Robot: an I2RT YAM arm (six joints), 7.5 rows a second.
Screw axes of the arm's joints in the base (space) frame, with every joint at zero. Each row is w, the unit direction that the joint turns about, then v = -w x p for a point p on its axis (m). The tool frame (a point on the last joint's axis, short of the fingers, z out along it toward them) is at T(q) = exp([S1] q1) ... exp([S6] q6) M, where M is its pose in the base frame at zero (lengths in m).
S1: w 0 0 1 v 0.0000 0.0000 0.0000
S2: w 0 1 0 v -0.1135 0.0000 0.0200
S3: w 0 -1 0 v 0.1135 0.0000 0.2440
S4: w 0 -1 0 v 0.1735 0.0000 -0.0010
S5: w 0 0 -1 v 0.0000 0.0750 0.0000
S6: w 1 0 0 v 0.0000 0.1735 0.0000
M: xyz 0.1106 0.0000 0.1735 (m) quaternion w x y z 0.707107 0 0.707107 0
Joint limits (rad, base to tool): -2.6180..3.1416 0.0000..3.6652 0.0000..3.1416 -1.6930..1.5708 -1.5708..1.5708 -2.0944..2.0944
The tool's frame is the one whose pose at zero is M.
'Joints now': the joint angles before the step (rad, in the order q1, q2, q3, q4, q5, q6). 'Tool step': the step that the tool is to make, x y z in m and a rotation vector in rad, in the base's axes. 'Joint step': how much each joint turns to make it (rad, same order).
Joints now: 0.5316 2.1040 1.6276 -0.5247 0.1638 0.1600
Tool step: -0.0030 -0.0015 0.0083 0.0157 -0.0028 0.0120
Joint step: -0.0008 -0.0239 -0.0052 -0.0076 -0.0171 -0.0042
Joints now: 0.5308 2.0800 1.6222 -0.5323 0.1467 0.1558
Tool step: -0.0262 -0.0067 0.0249 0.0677 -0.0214 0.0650
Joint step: 0.0117 -0.1358 -0.1100 0.0290 -0.0692 -0.0168
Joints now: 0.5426 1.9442 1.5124 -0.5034 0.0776 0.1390
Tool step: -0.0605 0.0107 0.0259 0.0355 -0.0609 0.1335
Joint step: 0.1039 -0.2042 -0.1776 0.0456 -0.0148 -0.0262
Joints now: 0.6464 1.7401 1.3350 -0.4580 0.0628 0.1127
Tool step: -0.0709 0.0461 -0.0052 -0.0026 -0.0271 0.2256
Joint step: 0.2213 -0.0779 -0.1152 0.0564 0.0126 -0.0167
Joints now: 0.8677 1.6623 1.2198 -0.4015 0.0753 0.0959
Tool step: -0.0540 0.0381 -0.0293 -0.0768 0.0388 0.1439
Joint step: 0.1854 0.0483 -0.0412 0.0021 0.0356 0.0245
